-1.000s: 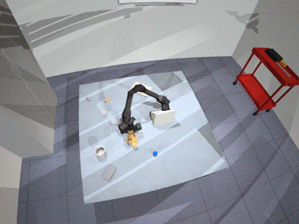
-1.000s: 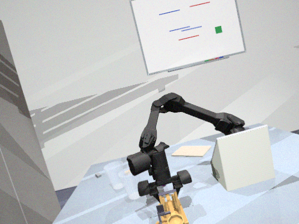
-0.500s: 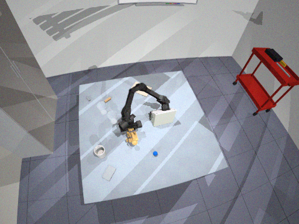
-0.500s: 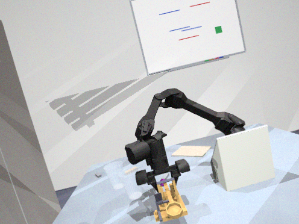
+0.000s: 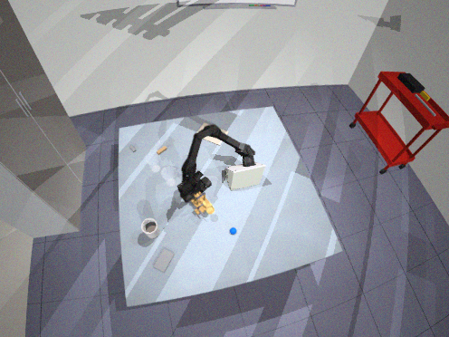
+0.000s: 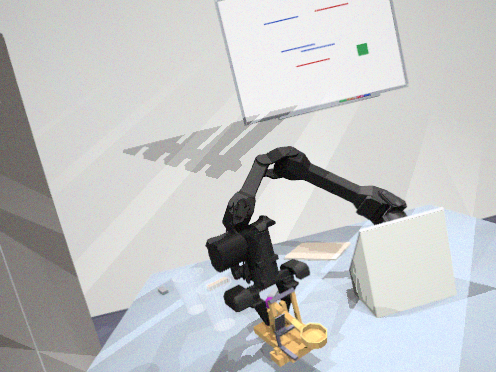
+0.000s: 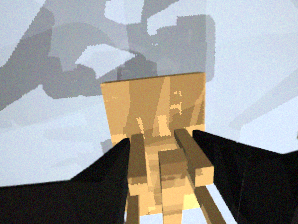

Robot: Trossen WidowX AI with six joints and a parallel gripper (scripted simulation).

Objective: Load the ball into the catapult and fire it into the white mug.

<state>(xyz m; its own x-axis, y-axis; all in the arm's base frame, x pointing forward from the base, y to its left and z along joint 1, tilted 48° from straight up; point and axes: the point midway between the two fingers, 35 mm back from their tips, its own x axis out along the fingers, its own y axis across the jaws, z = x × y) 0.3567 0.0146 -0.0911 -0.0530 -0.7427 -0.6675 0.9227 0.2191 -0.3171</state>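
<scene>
Now: gripper tip 6 cm to the right of the wooden catapult, 2 cm below it and 2 cm past it. Round my gripper tip: white mug (31 cm ahead, 12 cm to the left, 5 cm below); then blue ball (25 cm to the left, 15 cm behind, 6 cm below); then grey flat plate (30 cm to the left, 28 cm ahead, 7 cm below).
</scene>
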